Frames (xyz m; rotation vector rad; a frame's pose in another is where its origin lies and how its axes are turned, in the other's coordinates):
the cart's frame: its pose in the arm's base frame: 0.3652 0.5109 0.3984 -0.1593 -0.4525 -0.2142
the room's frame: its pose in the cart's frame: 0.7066 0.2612 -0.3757 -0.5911 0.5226 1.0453
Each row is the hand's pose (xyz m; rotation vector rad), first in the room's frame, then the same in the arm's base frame.
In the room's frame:
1: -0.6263 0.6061 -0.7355 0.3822 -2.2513 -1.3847
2: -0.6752 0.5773 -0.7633 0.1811 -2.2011 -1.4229
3: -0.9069 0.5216 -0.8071 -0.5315 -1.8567 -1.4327
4: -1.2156 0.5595 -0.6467 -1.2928 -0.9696 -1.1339
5: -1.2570 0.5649 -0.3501 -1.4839 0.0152 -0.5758
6: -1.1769 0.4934 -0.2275 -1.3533 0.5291 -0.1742
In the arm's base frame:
1: 0.3656 0.0271 -0.1974 0.5040 -2.0034 -0.0915
2: 0.3462 -0.0285 -0.1744 0.3231 -2.0566 -0.1041
3: 0.2011 -0.1853 -0.0602 -0.4220 -2.0943 -0.1001
4: -0.0704 -0.1714 0.1602 -1.5535 -1.5966 -0.0072
5: -0.1176 0.0438 0.3632 -2.2475 -0.5472 0.1868
6: -0.0152 0.1380 0.4481 -2.3433 0.1975 0.3509

